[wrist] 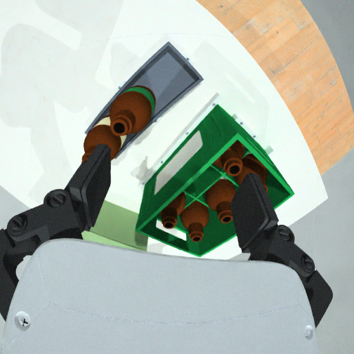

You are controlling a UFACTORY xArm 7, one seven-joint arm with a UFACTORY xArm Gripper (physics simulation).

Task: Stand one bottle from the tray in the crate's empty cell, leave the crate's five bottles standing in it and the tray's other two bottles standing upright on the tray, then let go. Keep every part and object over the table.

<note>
In view: my gripper (176, 176), a green-banded bottle (129, 113), a cream-banded bottle (100, 133) and a green-banded bottle (194, 217).
</note>
